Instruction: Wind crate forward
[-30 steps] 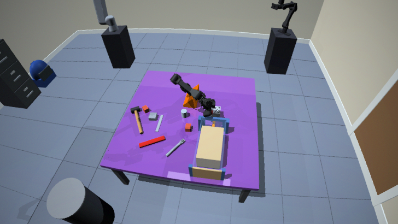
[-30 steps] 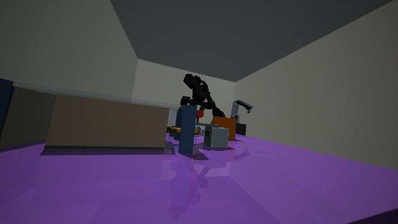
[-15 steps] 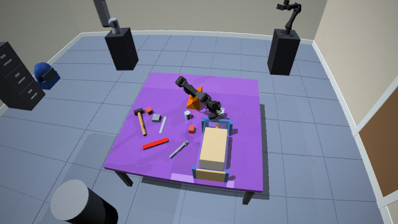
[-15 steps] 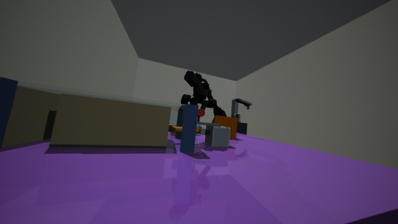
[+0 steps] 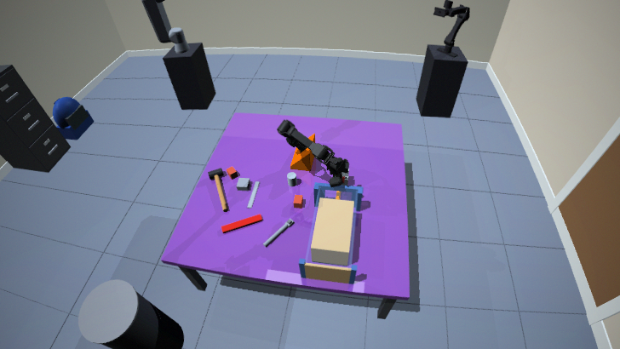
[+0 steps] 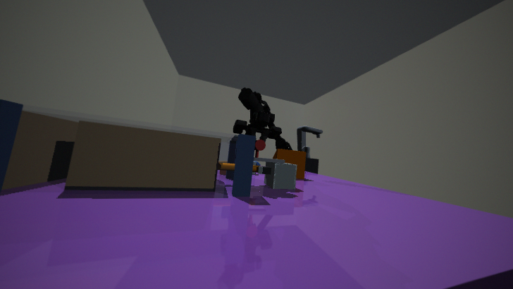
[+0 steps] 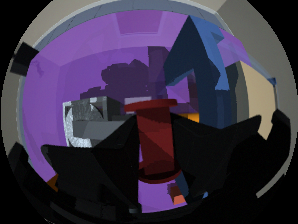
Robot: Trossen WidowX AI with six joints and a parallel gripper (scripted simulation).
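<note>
Right now my gripper tip is 40 mm past the winch handle, 10 mm to the left of it and 30 mm above it. The rest, counted from my gripper tip: grey bar 20 mm ahead, 520 mm to the right, 130 mm below; then grey winch 120 mm behind, 10 mm to the right, 100 mm below; then red knob 20 mm to the right.
</note>
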